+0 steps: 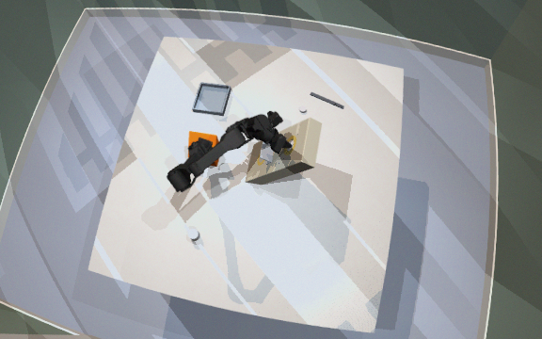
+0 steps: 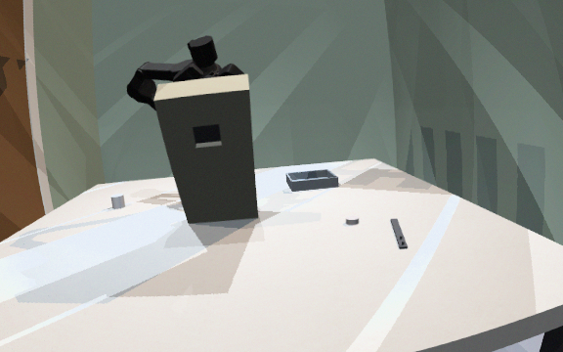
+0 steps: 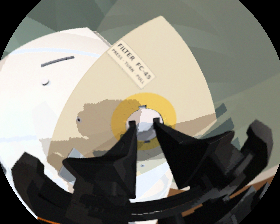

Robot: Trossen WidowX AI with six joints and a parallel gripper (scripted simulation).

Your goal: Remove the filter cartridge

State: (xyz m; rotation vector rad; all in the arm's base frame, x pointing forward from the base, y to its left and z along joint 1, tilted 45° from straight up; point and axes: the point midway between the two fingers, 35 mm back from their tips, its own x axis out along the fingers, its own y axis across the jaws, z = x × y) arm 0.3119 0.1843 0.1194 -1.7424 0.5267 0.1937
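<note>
The round pale filter cartridge is 1 cm below my gripper tip and 1 cm ahead of it. The rest, counted from my gripper tip: small grey cylinder 41 cm to the right, 29 cm behind, 24 cm below; then beige service panel 8 cm below, 3 cm behind; then dark-rimmed tray 46 cm behind, 25 cm below, 22 cm to the left.
</note>
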